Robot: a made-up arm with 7 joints.
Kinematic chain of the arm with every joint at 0, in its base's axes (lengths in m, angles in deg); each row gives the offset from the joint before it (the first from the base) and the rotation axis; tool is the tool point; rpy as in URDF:
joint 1: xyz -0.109 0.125 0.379 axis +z
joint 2: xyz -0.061 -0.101 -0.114 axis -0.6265 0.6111 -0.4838
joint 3: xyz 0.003 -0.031 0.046 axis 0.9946 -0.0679 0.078
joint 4: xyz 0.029 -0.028 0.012 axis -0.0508 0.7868 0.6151
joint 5: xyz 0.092 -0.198 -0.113 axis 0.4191 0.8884 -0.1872
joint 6: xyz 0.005 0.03 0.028 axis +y
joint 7: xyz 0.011 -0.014 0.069 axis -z
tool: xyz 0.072 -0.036 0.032 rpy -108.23 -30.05 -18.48
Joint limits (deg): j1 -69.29..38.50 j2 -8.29..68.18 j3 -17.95..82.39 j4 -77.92..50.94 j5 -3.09..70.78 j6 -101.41..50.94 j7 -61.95..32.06
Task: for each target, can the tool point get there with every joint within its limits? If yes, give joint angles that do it. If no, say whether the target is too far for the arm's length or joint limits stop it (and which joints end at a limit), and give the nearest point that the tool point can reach.
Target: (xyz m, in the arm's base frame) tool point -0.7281 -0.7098 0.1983
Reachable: no: too far | nearest point -0.4339 -0.3132 0.2634 | short by 0.498 m
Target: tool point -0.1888 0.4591 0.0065
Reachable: no: joint limits stop it (at a limit: joint 1, joint 3, joint 4, joint 5) | nearest point -0.1114 0.3223 0.1096 | short by 0.188 m
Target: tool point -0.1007 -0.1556 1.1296
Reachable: no: too far | nearest point -0.1011 -0.1414 0.6797 | short by 0.450 m
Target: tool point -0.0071 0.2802 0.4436
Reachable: no: joint limits stop it (at a limit: joint 1, joint 2, joint 3, joint 4, joint 7) | nearest point -0.0139 0.2470 0.2959 | short by 0.152 m
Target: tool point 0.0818 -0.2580 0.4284
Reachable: yes | joints 26.58 26.81 9.58 -47.56 21.60 -5.79 -34.30
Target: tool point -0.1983 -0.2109 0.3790
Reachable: yes | joints -0.01 30.36 18.67 -30.07 18.86 -79.77 -33.22
